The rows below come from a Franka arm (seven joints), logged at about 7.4 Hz.
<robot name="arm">
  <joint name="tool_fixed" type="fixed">
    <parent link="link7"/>
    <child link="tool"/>
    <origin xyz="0 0 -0.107" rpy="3.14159 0 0"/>
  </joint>
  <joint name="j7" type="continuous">
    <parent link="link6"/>
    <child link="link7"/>
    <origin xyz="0.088 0 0" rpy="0 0 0"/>
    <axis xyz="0 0 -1"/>
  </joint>
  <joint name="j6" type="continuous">
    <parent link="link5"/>
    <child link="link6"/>
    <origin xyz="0 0 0" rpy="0 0 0"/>
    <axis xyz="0 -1 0"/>
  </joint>
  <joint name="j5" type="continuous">
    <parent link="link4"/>
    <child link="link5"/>
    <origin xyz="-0.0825 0 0.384" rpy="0 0 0"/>
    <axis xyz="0 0 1"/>
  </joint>
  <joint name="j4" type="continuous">
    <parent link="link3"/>
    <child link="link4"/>
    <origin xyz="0.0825 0 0" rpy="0 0 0"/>
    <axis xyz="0 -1 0"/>
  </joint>
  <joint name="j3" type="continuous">
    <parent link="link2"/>
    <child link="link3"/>
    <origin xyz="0 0 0.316" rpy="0 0 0"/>
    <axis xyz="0 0 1"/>
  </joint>
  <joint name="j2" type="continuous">
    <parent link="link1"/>
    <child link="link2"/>
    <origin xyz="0 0 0" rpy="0 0 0"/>
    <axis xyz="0 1 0"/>
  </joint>
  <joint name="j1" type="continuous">
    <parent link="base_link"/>
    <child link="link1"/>
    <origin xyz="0 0 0.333" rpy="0 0 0"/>
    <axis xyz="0 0 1"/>
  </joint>
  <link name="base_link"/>
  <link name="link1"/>
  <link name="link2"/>
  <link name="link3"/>
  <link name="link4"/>
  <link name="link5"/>
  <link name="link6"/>
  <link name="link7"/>
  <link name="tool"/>
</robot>
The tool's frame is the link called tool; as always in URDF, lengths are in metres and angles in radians. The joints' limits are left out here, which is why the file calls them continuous.
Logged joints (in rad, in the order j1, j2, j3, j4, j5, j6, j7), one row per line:
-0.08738, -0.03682, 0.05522, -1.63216, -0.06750, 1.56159, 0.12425
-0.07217, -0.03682, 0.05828, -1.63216, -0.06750, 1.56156, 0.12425
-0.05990, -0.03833, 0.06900, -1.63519, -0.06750, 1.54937, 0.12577
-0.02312, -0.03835, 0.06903, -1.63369, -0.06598, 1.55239, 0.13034
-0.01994, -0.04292, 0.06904, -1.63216, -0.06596, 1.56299, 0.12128
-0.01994, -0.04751, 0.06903, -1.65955, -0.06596, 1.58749, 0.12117
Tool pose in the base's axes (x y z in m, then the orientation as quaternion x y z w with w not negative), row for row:
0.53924, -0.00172, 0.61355, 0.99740, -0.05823, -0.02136, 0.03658
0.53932, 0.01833, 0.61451, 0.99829, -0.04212, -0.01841, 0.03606
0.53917, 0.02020, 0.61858, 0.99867, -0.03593, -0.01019, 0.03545
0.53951, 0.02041, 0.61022, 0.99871, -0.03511, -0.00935, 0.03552
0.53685, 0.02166, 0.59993, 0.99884, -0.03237, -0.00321, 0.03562
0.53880, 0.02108, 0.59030, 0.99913, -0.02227, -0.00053, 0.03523
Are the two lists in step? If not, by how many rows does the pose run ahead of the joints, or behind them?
The pose runs 2 rows ahead of the joints: the pose in row i belongs to the joints in row i + 2.
